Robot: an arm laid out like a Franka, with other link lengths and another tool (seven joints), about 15 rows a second.
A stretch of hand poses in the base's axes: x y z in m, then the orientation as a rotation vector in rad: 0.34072 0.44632 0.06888 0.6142 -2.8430 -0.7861; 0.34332 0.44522 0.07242 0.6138 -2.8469 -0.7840; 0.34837 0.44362 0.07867 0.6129 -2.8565 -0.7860; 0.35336 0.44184 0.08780 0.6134 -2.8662 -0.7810; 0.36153 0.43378 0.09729 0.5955 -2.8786 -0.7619; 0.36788 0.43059 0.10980 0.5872 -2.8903 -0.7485; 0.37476 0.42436 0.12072 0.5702 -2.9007 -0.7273; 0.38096 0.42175 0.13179 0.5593 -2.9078 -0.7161; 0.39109 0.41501 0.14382 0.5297 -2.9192 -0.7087; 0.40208 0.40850 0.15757 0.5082 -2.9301 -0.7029; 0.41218 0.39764 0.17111 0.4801 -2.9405 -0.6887; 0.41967 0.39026 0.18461 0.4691 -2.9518 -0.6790; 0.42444 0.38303 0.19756 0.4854 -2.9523 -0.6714; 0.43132 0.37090 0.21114 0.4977 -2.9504 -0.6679; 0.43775 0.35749 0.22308 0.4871 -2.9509 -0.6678; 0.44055 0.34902 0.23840 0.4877 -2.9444 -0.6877; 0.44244 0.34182 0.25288 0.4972 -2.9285 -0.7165; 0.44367 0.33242 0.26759 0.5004 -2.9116 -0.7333; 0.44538 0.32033 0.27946 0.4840 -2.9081 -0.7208
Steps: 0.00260 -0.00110 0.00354 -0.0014 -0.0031 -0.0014; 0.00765 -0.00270 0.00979 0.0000 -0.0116 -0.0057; 0.01264 -0.00448 0.01892 -0.0032 -0.0200 -0.0085; 0.02081 -0.01254 0.02841 -0.0172 -0.0230 -0.0213; 0.02716 -0.01573 0.04092 -0.0266 -0.0294 -0.0289; 0.03404 -0.02196 0.05184 -0.0419 -0.0312 -0.0403; 0.04024 -0.02457 0.06291 -0.0501 -0.0330 -0.0480; 0.05037 -0.03131 0.07494 -0.0570 -0.0329 -0.0684; 0.06136 -0.03782 0.08869 -0.0622 -0.0354 -0.0841; 0.07146 -0.04868 0.10223 -0.0734 -0.0350 -0.1027; 0.07895 -0.05606 0.11573 -0.0802 -0.0412 -0.1121; 0.08372 -0.06329 0.12868 -0.0840 -0.0462 -0.1022; 0.09060 -0.07542 0.14226 -0.0854 -0.0481 -0.0941; 0.09703 -0.08883 0.15420 -0.0863 -0.0453 -0.1004; 0.09983 -0.09730 0.16952 -0.0733 -0.0408 -0.0996; 0.10172 -0.10450 0.18400 -0.0540 -0.0315 -0.0912; 0.10295 -0.11390 0.19871 -0.0431 -0.0185 -0.0850; 0.10466 -0.12599 0.21058 -0.0529 -0.0091 -0.0922
